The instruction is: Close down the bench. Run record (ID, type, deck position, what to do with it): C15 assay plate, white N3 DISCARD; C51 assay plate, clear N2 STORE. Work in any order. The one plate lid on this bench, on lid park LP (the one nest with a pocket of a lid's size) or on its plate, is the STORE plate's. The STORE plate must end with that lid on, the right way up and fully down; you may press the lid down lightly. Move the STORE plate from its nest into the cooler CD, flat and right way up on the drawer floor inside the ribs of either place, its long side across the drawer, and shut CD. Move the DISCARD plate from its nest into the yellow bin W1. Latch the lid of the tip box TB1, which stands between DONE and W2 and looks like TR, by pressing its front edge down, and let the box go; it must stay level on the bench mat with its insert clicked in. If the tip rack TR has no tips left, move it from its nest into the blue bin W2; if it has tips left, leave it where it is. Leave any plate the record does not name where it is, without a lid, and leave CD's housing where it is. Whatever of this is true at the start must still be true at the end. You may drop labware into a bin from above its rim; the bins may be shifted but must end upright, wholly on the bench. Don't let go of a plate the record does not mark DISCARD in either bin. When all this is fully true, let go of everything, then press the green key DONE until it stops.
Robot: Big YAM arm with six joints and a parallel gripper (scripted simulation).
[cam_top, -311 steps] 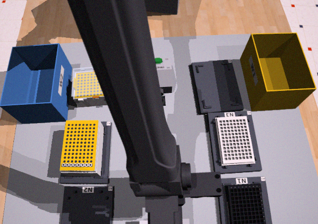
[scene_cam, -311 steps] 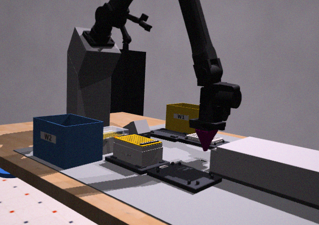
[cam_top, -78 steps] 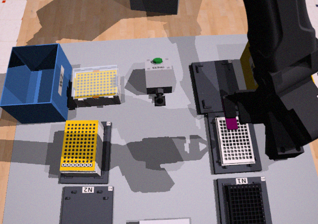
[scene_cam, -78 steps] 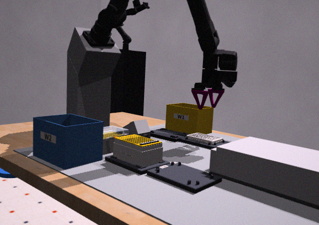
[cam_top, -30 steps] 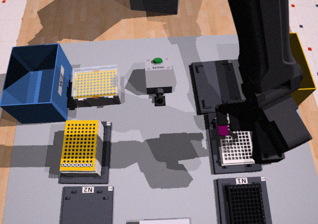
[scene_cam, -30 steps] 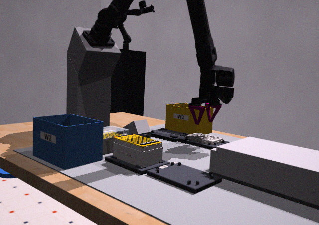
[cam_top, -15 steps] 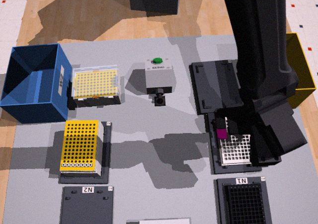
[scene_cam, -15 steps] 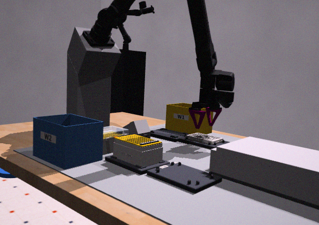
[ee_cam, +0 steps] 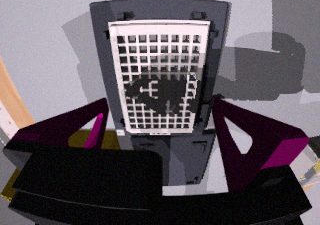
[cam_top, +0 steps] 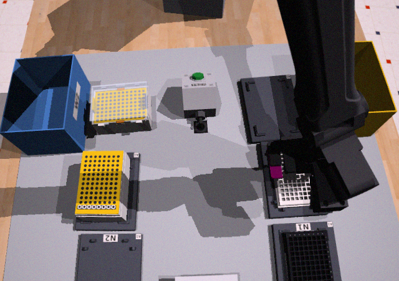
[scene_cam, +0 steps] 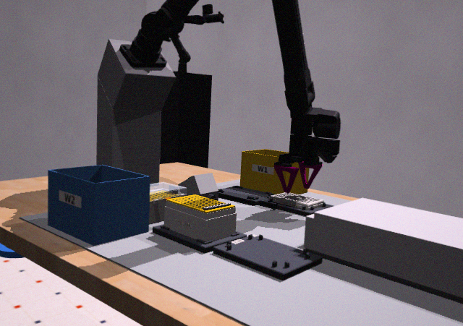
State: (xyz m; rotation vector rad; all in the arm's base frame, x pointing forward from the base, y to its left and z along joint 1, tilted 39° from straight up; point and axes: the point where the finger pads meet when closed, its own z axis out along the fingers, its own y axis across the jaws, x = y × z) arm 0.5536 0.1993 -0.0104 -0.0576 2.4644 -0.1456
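Now: hand 4 cm above the white plate. From my hand the other things lie so: lid park LP: 16 cm behind, 2 cm to the right, 5 cm below; then nest N3: 5 cm below; then black plate: 18 cm ahead, 4 cm below.
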